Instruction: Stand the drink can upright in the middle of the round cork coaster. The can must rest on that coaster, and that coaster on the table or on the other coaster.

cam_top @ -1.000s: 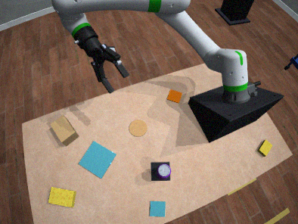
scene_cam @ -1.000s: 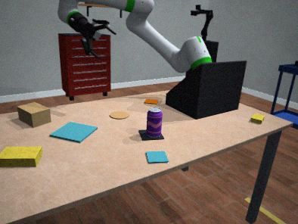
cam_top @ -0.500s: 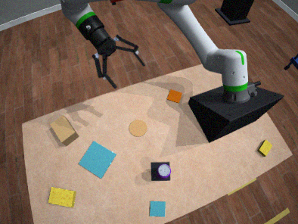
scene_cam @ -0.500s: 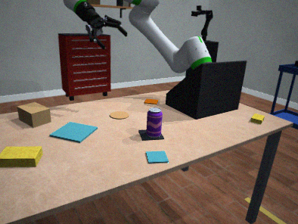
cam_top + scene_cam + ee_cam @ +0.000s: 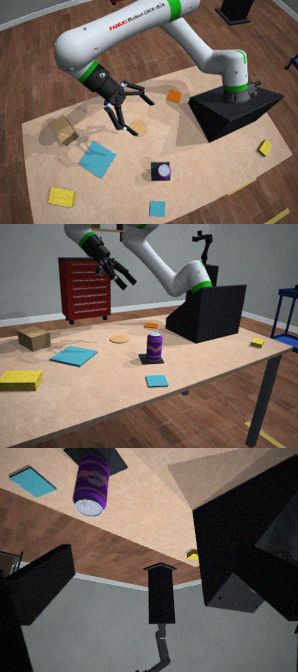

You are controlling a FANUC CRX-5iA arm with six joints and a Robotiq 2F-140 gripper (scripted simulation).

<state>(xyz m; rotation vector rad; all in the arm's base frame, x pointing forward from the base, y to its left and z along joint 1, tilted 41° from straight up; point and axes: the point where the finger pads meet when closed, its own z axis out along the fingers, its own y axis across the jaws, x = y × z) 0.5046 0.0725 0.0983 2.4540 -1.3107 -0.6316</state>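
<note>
Now: the purple drink can 30 mm behind my hand, 200 mm to the left of it and 240 mm below it. From my hand the other things lie so: large blue sheet (280 mm ahead, 10 mm to the left, 300 mm below); round cork coaster (10 mm ahead, 90 mm to the right, 310 mm below); black square coaster (20 mm behind, 190 mm to the left, 310 mm below).
</note>
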